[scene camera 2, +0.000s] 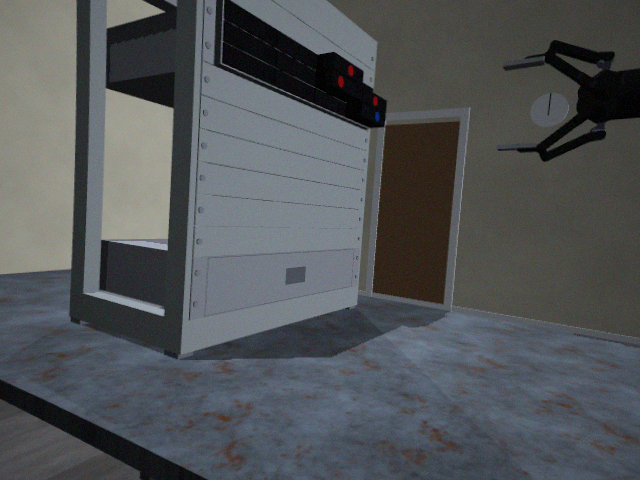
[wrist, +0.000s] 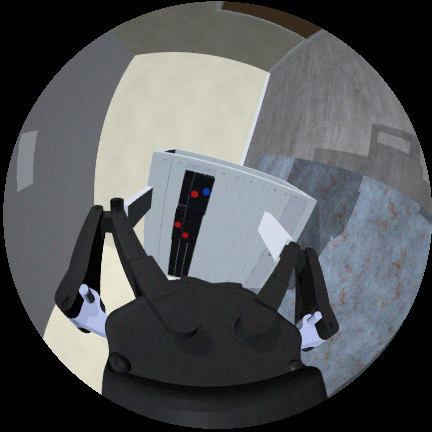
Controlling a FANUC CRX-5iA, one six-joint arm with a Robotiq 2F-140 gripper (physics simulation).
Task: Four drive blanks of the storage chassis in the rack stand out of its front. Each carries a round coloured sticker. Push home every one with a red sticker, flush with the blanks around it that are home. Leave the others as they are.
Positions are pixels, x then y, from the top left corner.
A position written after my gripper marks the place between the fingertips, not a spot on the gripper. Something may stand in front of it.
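You'd find my gripper in scene camera 2 (500,107), and it's there in the wrist view (207,208) too. There's a rack as well, visible from scene camera 2 and from the wrist view, and on that rack (wrist: 205,211) and (scene camera 2: 335,119) are the same spot.
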